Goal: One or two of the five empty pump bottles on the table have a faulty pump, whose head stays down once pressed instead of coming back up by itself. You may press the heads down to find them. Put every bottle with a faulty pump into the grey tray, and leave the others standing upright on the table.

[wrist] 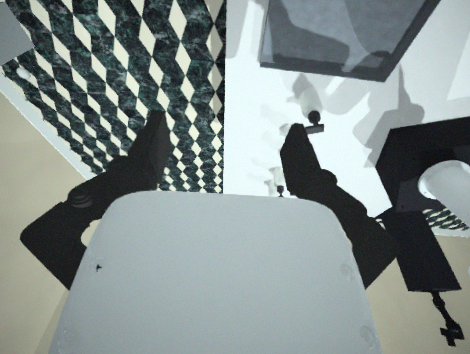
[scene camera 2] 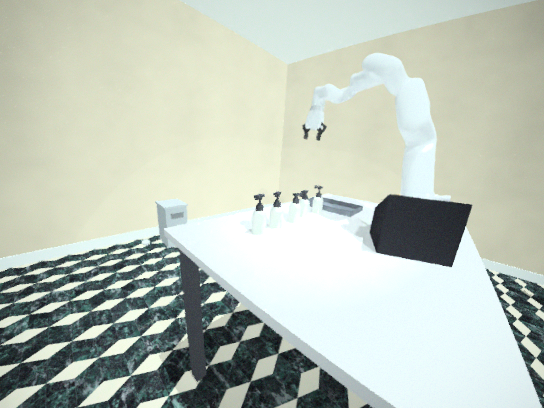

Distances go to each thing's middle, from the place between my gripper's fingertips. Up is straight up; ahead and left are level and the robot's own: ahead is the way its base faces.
Labels:
Now: the grey tray (wrist: 367,47) 370 mm below my hand, 190 mm behind it and 10 mm to the left of it.

